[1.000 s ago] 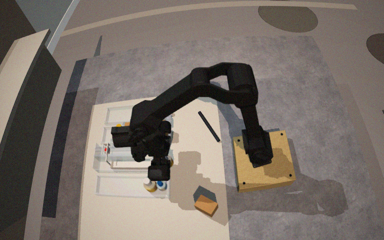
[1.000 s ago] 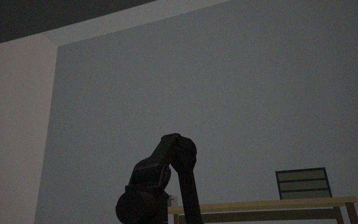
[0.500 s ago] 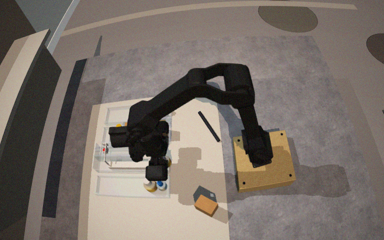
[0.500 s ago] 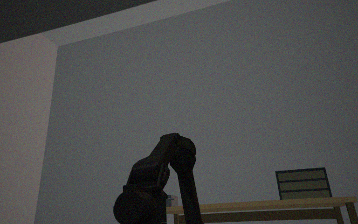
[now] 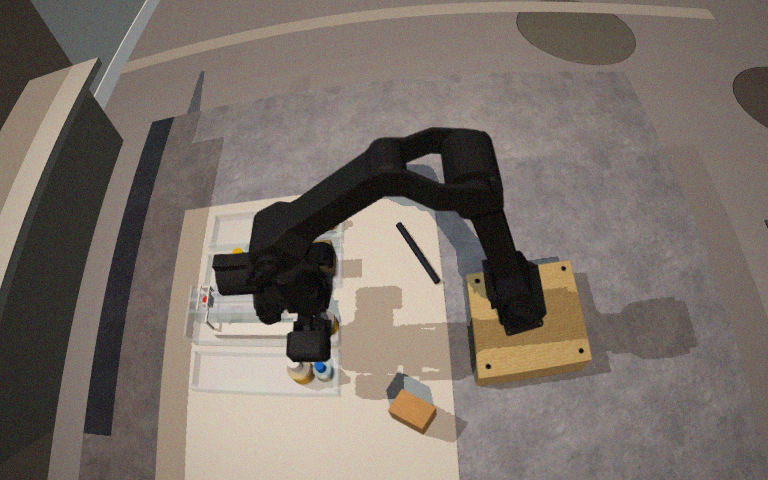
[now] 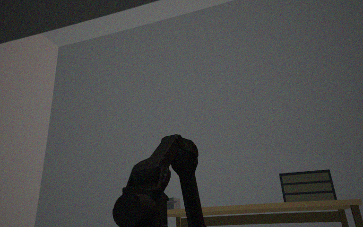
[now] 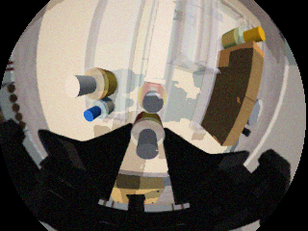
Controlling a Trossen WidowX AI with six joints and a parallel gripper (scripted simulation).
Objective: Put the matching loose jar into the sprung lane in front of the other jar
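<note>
The clear lane lies 14 cm ahead of my gripper tip, 5 cm to the right of it and 4 cm below it. The rest, counted from my gripper tip: black rod: 18 cm behind, 12 cm to the right, 5 cm below.
</note>
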